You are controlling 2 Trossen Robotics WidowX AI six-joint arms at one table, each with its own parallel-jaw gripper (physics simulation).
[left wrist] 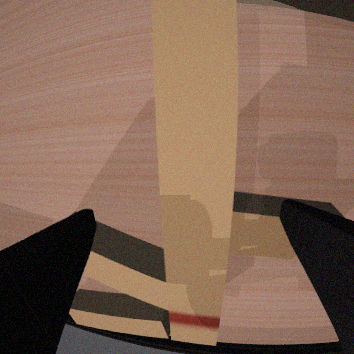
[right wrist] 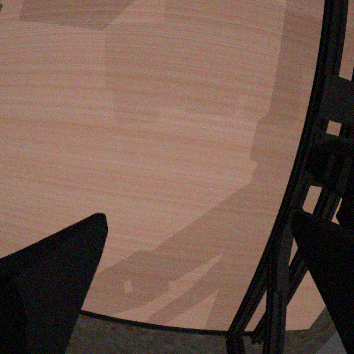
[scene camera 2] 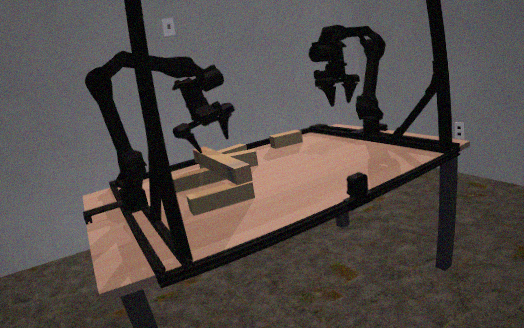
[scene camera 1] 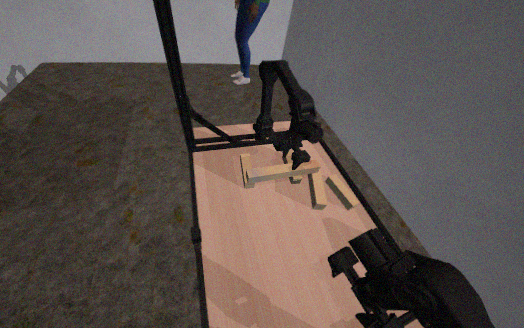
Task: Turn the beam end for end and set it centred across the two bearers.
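Where they show: left gripper, fingertip midpoint: (left wrist: 188,214) (scene camera 2: 214,146) (scene camera 1: 288,163); right gripper, fingertip midpoint: (right wrist: 201,222) (scene camera 2: 340,104) (scene camera 1: 344,294); left arm's base at its link origin: (scene camera 2: 135,208) (scene camera 1: 259,137); right arm's base at its link origin: (right wrist: 329,161) (scene camera 2: 372,134).
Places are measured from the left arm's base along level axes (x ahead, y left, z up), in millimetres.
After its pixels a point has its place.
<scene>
The pale wooden beam (scene camera 1: 272,173) @(x 297, y -43, z 70 mm) (scene camera 2: 220,160) @(x 266, y -32, z 71 mm) (left wrist: 197,100) @(x 278, y -19, z 71 mm) lies raised over several wooden blocks. In scene camera 1 its left end is over the left block (scene camera 1: 244,164) @(x 192, y -136, z 25 mm) (scene camera 2: 222,197) @(x 206, y -149, z 7 mm), and it passes above the middle block (scene camera 1: 295,180) @(x 315, y 78, z 10 mm) (scene camera 2: 191,179) @(x 202, y 77, z 10 mm) (left wrist: 265,235) @(x 224, y 95, z 25 mm). Its red band (left wrist: 194,320) @(x 282, y 155, z 74 mm) shows at the bottom of the left wrist view, at its far end in scene camera 2; the other end is cut off there. I cannot tell which blocks are the bearers. My left gripper (scene camera 1: 291,165) @(x 280, y 31, z 102 mm) (scene camera 2: 214,144) @(x 280, y 31, z 102 mm) (left wrist: 188,214) @(x 280, y 31, z 102 mm) is open above the beam. My right gripper (scene camera 1: 345,290) @(x 747, y -17, z 144 mm) (scene camera 2: 341,103) @(x 747, y -17, z 144 mm) (right wrist: 201,222) @(x 747, y -17, z 144 mm) is open and empty, high above the table.
More blocks lie near the beam's red end: one block (scene camera 1: 317,192) @(x 406, y 139, z 31 mm) (scene camera 2: 247,158) @(x 423, y 120, z 12 mm) (left wrist: 130,285) @(x 362, y 172, z 31 mm) and another slanted block (scene camera 1: 342,192) @(x 429, y 263, z 24 mm) (scene camera 2: 234,149) @(x 444, y 262, z 21 mm) (left wrist: 120,322) @(x 398, y 270, z 25 mm). A separate block (scene camera 2: 286,139) @(x 669, y 244, z 8 mm) lies farther back. Dark frame rails and tall posts (scene camera 1: 175,70) @(x 37, y -359, z 377 mm) (scene camera 2: 155,150) @(x 19, y -380, z 208 mm) edge the table.
</scene>
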